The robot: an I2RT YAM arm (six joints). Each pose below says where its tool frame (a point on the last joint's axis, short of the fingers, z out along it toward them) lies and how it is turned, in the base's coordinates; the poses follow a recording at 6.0 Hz.
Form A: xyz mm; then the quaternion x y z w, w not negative.
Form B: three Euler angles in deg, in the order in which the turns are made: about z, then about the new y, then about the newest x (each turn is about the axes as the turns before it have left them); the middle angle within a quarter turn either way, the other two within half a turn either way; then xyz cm. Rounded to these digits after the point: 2 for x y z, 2 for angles.
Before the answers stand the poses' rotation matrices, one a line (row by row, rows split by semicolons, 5 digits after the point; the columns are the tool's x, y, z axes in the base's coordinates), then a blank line. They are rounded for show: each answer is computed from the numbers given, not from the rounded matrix.
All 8 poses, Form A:
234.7 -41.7 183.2 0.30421 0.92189 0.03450 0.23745
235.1 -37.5 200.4 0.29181 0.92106 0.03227 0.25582
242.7 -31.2 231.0 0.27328 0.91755 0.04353 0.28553
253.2 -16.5 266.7 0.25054 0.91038 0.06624 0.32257
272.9 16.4 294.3 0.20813 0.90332 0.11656 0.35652
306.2 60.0 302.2 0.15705 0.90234 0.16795 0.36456
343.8 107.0 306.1 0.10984 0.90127 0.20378 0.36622
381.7 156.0 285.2 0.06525 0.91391 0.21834 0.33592
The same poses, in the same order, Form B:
-0.70215 0.54451 0.45880; 0.57728 0.81253 -0.08086; -0.41682 0.20808 -0.88485
-0.69880 0.52104 0.49009; 0.55407 0.82761 -0.08986; -0.45242 0.20875 -0.86703
-0.68758 0.47664 0.54777; 0.52635 0.84685 -0.07618; -0.50018 0.23594 -0.83316
-0.66636 0.41344 0.62051; 0.49891 0.86568 -0.04103; -0.55413 0.28224 -0.78312
-0.65915 0.29290 0.69262; 0.45913 0.88619 0.06218; -0.59559 0.35899 -0.71861
-0.68486 0.16097 0.71067; 0.40588 0.89426 0.18859; -0.60517 0.41761 -0.67778
-0.70763 0.04873 0.70490; 0.34725 0.89282 0.28687; -0.61536 0.44777 -0.64871
-0.76580 -0.02742 0.64249; 0.26595 0.89614 0.35525; -0.58551 0.44292 -0.67897

140.57 24.63 166.77 23.47 -4.17 18.32
141.59 26.90 166.46 23.51 -3.75 20.04
142.57 30.01 164.19 24.27 -3.12 23.10
143.18 33.65 160.18 25.32 -1.65 26.67
145.14 36.55 153.46 27.29 1.64 29.43
149.35 37.24 148.36 30.62 6.00 30.22
153.86 37.98 145.38 34.38 10.70 30.61
160.85 35.84 146.88 38.17 15.60 28.52

